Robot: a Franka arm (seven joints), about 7 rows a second.
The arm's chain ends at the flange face. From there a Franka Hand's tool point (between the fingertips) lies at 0.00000 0.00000 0.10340 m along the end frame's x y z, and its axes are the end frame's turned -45 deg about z.
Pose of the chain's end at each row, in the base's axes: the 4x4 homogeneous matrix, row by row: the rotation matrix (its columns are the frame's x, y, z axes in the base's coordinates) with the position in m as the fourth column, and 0 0 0 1 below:
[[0.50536 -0.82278 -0.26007 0.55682], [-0.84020 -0.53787 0.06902 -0.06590], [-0.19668 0.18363 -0.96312 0.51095], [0 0 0 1]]
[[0.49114 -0.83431 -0.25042 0.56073], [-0.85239 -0.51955 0.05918 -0.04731], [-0.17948 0.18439 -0.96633 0.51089], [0 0 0 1]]
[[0.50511 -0.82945 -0.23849 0.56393], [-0.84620 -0.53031 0.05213 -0.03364], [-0.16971 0.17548 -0.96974 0.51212], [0 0 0 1]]
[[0.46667 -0.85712 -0.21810 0.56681], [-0.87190 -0.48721 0.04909 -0.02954], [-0.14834 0.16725 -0.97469 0.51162], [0 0 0 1]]
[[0.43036 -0.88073 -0.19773 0.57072], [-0.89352 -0.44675 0.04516 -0.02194], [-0.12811 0.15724 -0.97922 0.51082], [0 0 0 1]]
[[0.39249 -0.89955 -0.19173 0.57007], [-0.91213 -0.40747 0.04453 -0.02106], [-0.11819 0.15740 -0.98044 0.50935], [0 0 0 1]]
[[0.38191 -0.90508 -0.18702 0.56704], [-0.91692 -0.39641 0.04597 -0.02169], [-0.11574 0.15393 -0.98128 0.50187], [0 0 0 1]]
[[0.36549 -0.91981 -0.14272 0.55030], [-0.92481 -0.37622 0.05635 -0.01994], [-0.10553 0.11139 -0.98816 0.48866], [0 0 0 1]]
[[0.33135 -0.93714 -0.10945 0.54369], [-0.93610 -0.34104 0.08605 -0.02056], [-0.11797 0.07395 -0.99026 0.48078], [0 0 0 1]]
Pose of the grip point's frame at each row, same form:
[[0.93914 -0.22445 -0.26007 0.52993], [-0.21378 -0.97444 0.06902 -0.05876], [-0.26892 -0.00923 -0.96312 0.41136], [0 0 0 1]]
[[0.93723 -0.24266 -0.25042 0.53484], [-0.23535 -0.97011 0.05918 -0.04119], [-0.25729 0.00347 -0.96633 0.41097], [0 0 0 1]]
[[0.94368 -0.22934 -0.23849 0.53927], [-0.22337 -0.97334 0.05213 -0.02825], [-0.24409 0.00408 -0.96974 0.41185], [0 0 0 1]]
[[0.93606 -0.27609 -0.21810 0.54426], [-0.27202 -0.96104 0.04909 -0.02446], [-0.22316 0.01337 -0.97469 0.41084], [0 0 0 1]]
[[0.92708 -0.31846 -0.19773 0.55027], [-0.31591 -0.94771 0.04516 -0.01727], [-0.20177 0.02060 -0.97922 0.40957], [0 0 0 1]]
[[0.91361 -0.35855 -0.19173 0.55025], [-0.35685 -0.93310 0.04453 -0.01646], [-0.19487 0.02773 -0.98044 0.40797], [0 0 0 1]]
[[0.91004 -0.36994 -0.18702 0.54770], [-0.36806 -0.92866 0.04597 -0.01694], [-0.19069 0.02700 -0.98128 0.40041], [0 0 0 1]]
[[0.90884 -0.39196 -0.14272 0.53554], [-0.38791 -0.91997 0.05635 -0.01411], [-0.15339 0.00414 -0.98816 0.38648], [0 0 0 1]]
[[0.89696 -0.42836 -0.10945 0.53237], [-0.42077 -0.90307 0.08605 -0.01166], [-0.13571 -0.03113 -0.99026 0.37839], [0 0 0 1]]

